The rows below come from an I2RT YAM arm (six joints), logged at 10 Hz.
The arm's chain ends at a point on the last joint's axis. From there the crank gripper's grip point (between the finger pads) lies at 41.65 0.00 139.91 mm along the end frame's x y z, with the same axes.
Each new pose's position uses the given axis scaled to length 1; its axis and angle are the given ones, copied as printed.
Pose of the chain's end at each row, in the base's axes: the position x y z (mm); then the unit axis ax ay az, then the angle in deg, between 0 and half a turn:
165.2 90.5 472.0 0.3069 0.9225 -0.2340 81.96
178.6 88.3 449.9 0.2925 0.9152 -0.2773 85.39
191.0 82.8 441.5 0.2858 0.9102 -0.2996 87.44
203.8 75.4 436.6 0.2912 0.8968 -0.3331 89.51
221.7 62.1 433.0 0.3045 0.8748 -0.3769 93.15
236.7 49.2 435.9 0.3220 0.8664 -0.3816 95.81
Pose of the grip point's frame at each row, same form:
293.6 22.5 457.5 0.3069 0.9225 -0.2340 81.96
302.4 13.6 429.9 0.2925 0.9152 -0.2773 85.39
311.9 4.3 418.5 0.2858 0.9102 -0.2996 87.44
319.7 -9.9 411.8 0.2912 0.8968 -0.3331 89.51
328.8 -33.1 404.9 0.3045 0.8748 -0.3769 93.15
338.9 -49.6 402.6 0.3220 0.8664 -0.3816 95.81

